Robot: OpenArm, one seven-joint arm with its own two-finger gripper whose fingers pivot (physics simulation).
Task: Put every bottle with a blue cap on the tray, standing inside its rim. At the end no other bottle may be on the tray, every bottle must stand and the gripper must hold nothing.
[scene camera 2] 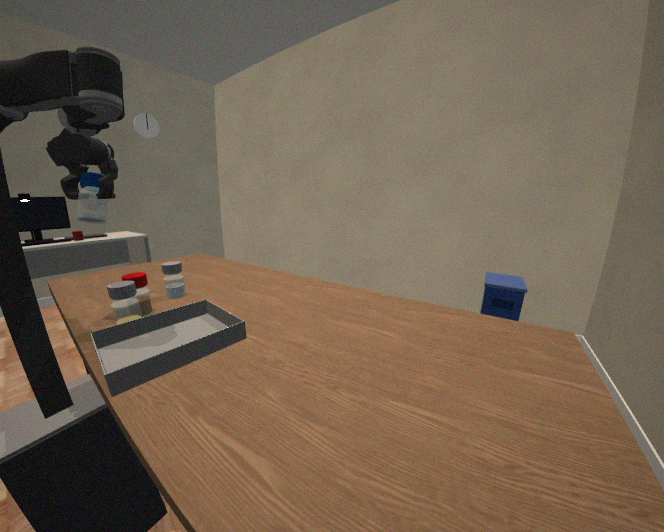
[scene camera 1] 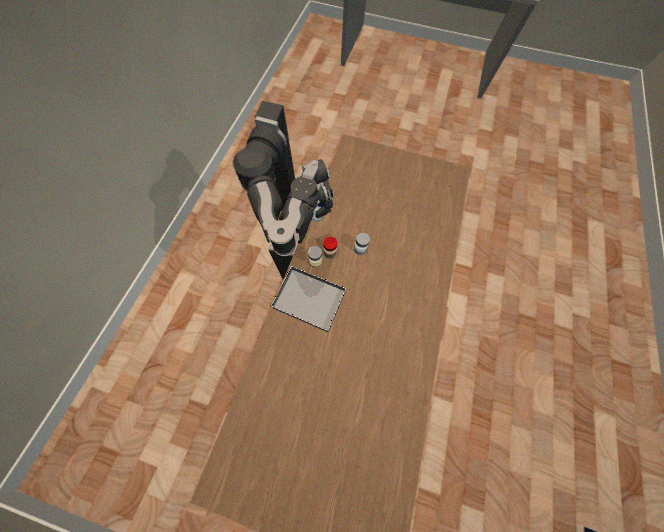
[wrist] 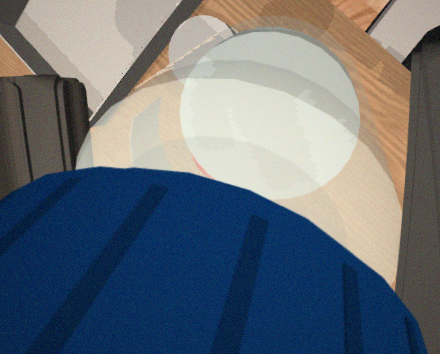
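My gripper (scene camera 1: pixel 321 209) (scene camera 2: pixel 89 191) (wrist: pixel 232 218) is shut on the blue-capped bottle (scene camera 2: pixel 91 207) (wrist: pixel 200 270), a clear bottle held upright or nearly so, high above the table's left part in scene camera 2. In scene camera 1 the arm mostly hides it. The grey tray (scene camera 1: pixel 310 313) (scene camera 2: pixel 177 357) (wrist: pixel 65 50) holds no bottle. Beside it stand a grey-capped bottle with yellow contents (scene camera 1: pixel 314 256) (scene camera 2: pixel 123 299) and a red-capped bottle (scene camera 1: pixel 330 246) (scene camera 2: pixel 134 279). Another grey-capped bottle with pale blue contents (scene camera 1: pixel 361 243) (scene camera 2: pixel 173 279) stands farther off. All three are upright.
The brown table (scene camera 1: pixel 354 387) (scene camera 2: pixel 360 399) extends beyond the tray. The black arm post (scene camera 2: pixel 27 310) rises beside the tray's side of the table. A white desk (scene camera 2: pixel 127 239) with a monitor (scene camera 2: pixel 47 213) is in the background. A blue bin (scene camera 2: pixel 503 296) stands beyond the table.
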